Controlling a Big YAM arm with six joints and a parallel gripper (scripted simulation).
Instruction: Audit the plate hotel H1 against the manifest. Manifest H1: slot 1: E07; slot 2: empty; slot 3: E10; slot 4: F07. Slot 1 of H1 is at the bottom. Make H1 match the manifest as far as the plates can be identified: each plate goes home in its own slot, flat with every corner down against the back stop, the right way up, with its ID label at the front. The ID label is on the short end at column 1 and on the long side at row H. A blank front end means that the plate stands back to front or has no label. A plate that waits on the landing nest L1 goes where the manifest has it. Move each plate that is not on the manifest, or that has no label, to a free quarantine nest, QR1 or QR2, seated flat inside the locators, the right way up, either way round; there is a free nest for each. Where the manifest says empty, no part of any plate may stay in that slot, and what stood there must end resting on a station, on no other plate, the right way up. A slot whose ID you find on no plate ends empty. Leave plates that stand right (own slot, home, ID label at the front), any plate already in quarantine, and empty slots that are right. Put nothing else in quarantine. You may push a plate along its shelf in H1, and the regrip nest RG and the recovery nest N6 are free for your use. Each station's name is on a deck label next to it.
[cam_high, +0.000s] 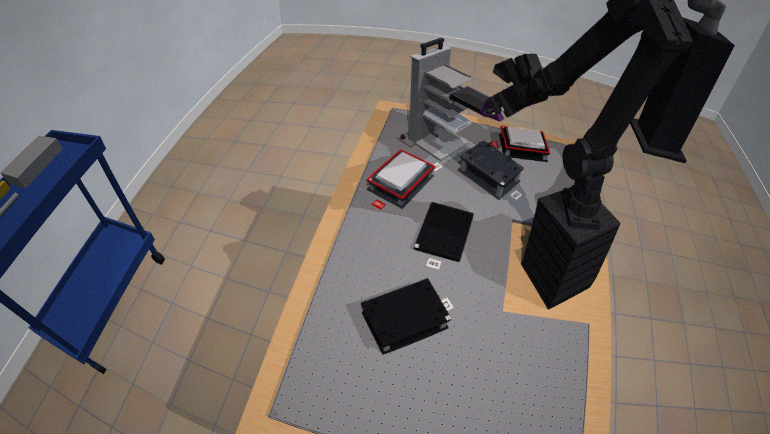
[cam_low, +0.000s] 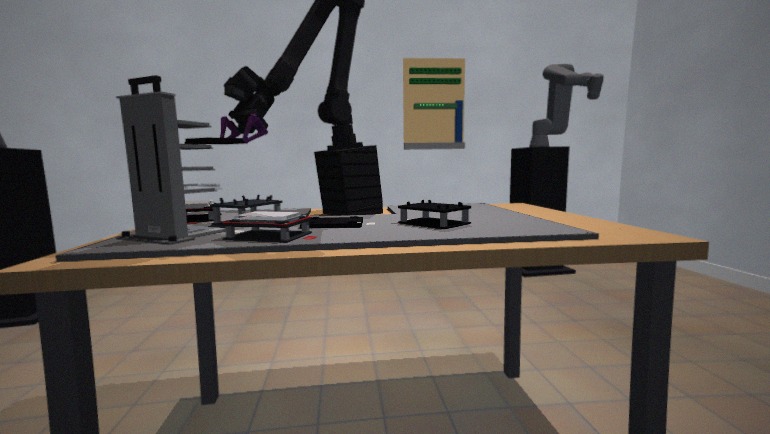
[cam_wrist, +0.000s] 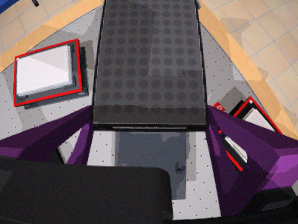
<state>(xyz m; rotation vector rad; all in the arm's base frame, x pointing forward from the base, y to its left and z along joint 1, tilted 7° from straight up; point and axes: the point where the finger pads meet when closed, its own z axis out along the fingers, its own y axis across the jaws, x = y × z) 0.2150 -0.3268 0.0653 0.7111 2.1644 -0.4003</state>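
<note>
The dark plate lies 40 mm ahead of my hand, 30 mm to the right of it and 10 mm below it. Also, from my hand: H1 deck label: 140 mm ahead, 10 mm to the left, 240 mm below; then grey plate hotel H1: 180 mm ahead, 140 mm to the right, 80 mm below; then regrip nest: 30 mm behind, 20 mm to the left, 180 mm below.
</note>
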